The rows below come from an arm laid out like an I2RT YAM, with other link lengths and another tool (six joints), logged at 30 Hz.
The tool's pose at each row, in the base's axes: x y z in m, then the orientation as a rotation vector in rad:
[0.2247 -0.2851 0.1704 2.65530 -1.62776 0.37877]
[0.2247 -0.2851 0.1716 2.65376 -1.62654 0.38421]
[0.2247 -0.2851 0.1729 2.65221 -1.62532 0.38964]
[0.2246 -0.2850 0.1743 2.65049 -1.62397 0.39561]
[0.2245 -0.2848 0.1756 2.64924 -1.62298 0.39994]
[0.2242 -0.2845 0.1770 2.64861 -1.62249 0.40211]
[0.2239 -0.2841 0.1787 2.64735 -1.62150 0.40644]
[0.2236 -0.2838 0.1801 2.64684 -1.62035 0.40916]
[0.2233 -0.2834 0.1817 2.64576 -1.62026 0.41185]
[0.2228 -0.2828 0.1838 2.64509 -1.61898 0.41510]
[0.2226 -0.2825 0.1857 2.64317 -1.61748 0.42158]
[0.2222 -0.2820 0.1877 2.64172 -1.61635 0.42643]
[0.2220 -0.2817 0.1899 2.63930 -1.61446 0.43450]
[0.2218 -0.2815 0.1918 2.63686 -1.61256 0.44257]
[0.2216 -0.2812 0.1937 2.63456 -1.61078 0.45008]
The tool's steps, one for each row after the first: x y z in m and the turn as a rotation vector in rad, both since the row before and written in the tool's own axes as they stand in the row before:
[0.0002 -0.0001 -0.0012 0.00081 0.00372 -0.00030]
[0.0003 -0.0002 -0.0013 0.00081 0.00371 -0.00029]
[0.0002 -0.0001 -0.0014 0.00089 0.00409 -0.00032]
[0.0001 -0.0002 -0.0013 0.00065 0.00297 -0.00024]
[-0.0001 -0.0001 -0.0015 0.00033 0.00149 -0.00011]
[-0.0001 -0.0001 -0.0018 0.00065 0.00297 -0.00024]
[-0.0001 -0.0001 -0.0015 0.00043 0.00186 -0.00053]
[-0.0001 -0.0001 -0.0017 0.00038 0.00186 0.00024]
[-0.0003 -0.0001 -0.0022 0.00051 0.00223 -0.00056]
[0.0001 -0.0002 -0.0019 0.00097 0.00446 -0.00035]
[-0.0001 -0.0001 -0.0021 0.00073 0.00335 -0.00026]
[0.0002 -0.0002 -0.0022 0.00122 0.00557 -0.00044]
[0.0002 -0.0002 -0.0019 0.00122 0.00558 -0.00044]
[0.0001 -0.0002 -0.0019 0.00113 0.00520 -0.00041]

